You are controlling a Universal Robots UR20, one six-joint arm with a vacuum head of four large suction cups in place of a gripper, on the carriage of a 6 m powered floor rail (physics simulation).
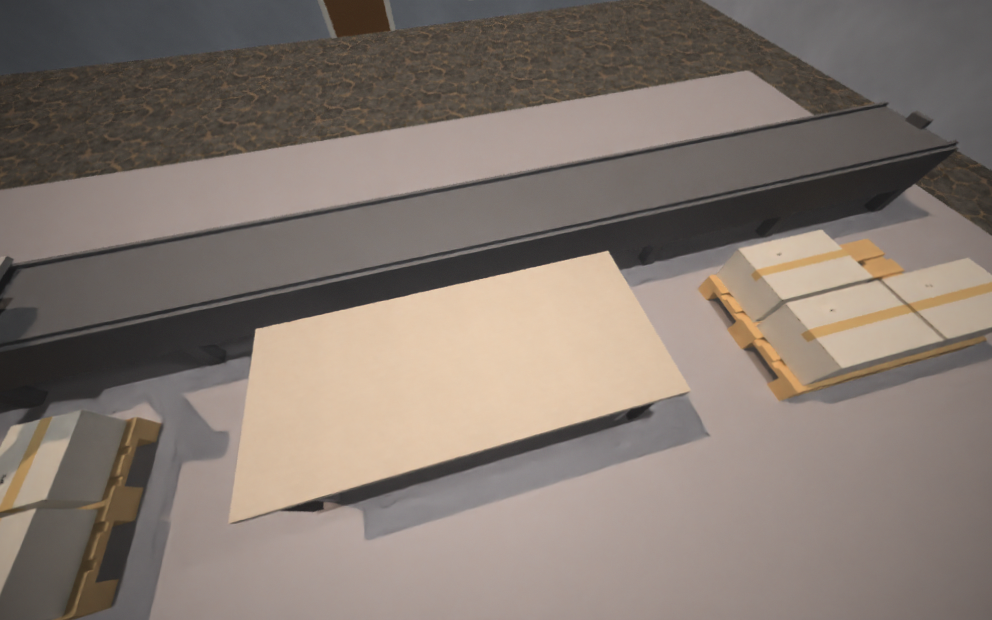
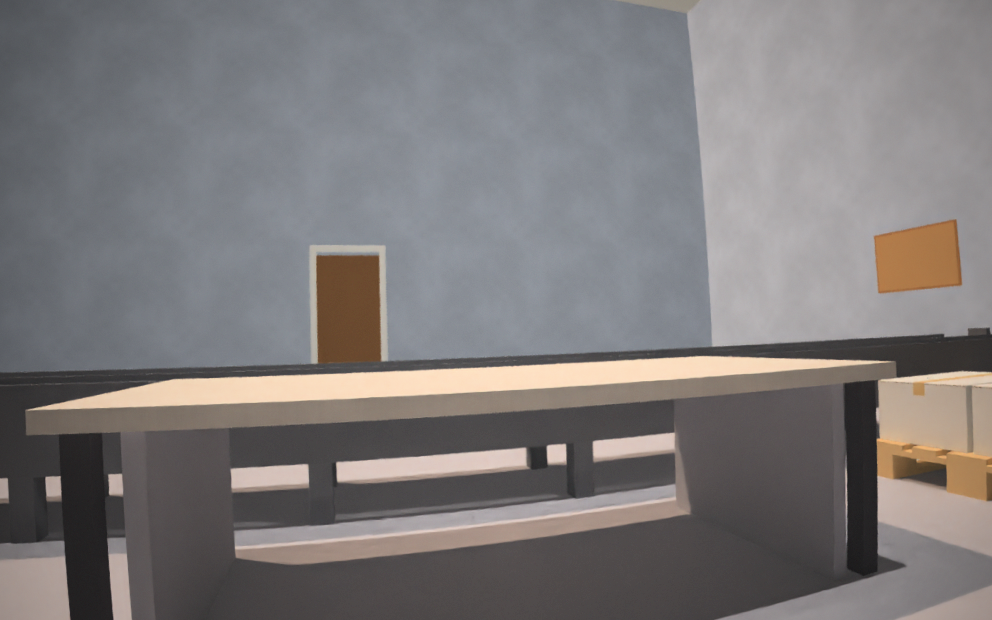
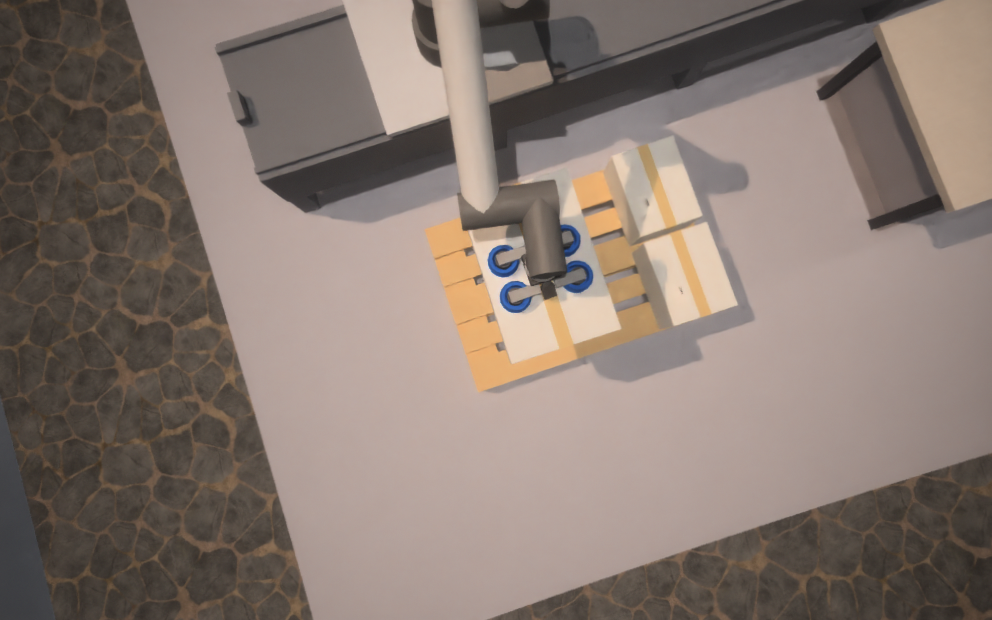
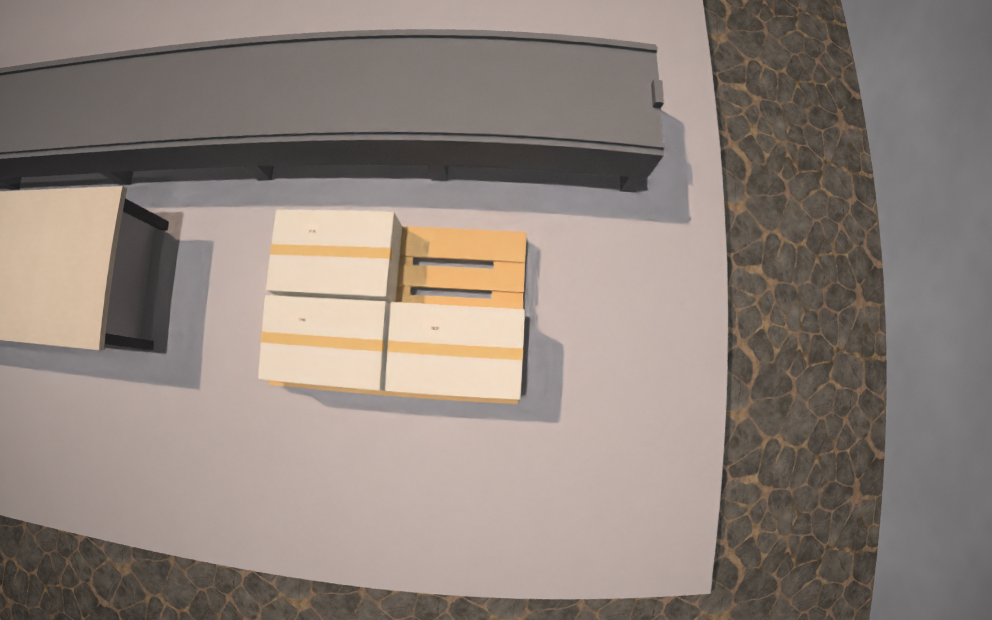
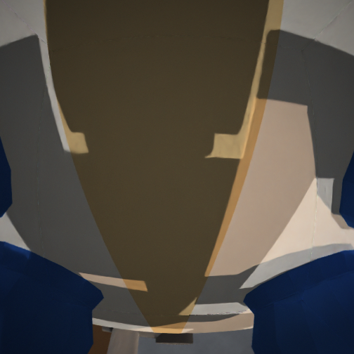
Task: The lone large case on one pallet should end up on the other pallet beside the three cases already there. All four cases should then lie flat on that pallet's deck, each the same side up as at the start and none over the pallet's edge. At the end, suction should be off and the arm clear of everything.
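Observation:
The large case (image 3: 526, 336) (image 5: 280, 160), white with a tan tape strip, hangs level and raised over the north pallet (image 3: 457, 299) (image 1: 124, 504); its shadow falls across slats and floor. My gripper (image 3: 541, 268) (image 5: 175, 240), four blue suction cups, is on its top and holds it. The south pallet (image 4: 464, 243) (image 1: 870, 252) (image 2: 965, 471) bears three white taped cases: one back left (image 4: 329, 274) (image 1: 797, 255), one front left (image 4: 321, 365) (image 1: 863, 314) and one front right (image 4: 453, 376) (image 1: 951, 292). Its back right deck is bare.
Two smaller taped cases (image 3: 662, 190) (image 3: 691, 277) stand at the table-side end of the north pallet, close beside the held case. A table (image 1: 460, 380) (image 2: 468, 380) (image 4: 54, 270) stands between the pallets. The floor rail (image 1: 468, 212) (image 4: 365, 87) runs behind them.

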